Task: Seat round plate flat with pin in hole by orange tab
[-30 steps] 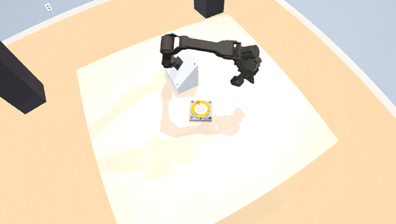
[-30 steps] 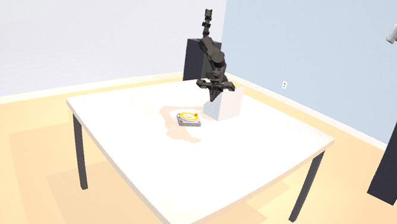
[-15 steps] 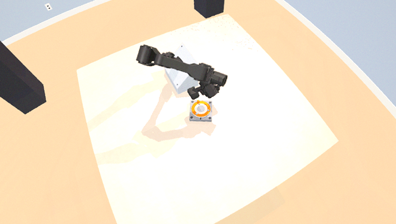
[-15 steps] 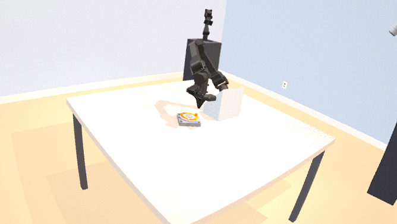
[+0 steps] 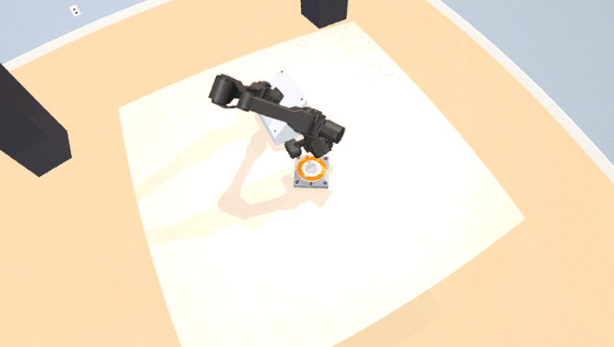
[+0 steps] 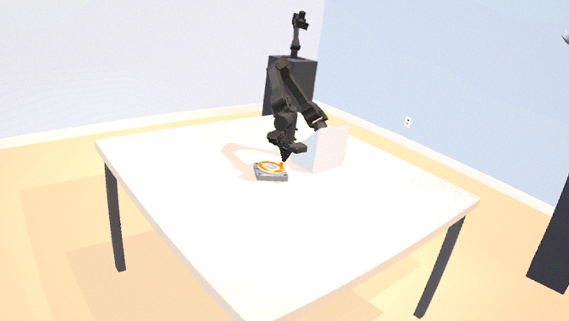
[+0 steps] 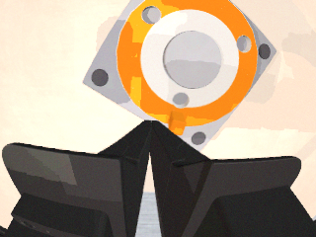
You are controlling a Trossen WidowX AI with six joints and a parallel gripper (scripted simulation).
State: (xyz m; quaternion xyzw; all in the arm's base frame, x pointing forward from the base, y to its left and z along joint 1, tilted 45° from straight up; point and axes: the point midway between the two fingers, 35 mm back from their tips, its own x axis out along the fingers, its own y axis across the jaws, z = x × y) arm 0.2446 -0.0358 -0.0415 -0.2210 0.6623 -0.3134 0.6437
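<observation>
Now: the square grey base 40 mm below my gripper tip, 40 mm ahead of it and 30 mm to the right of it.
</observation>
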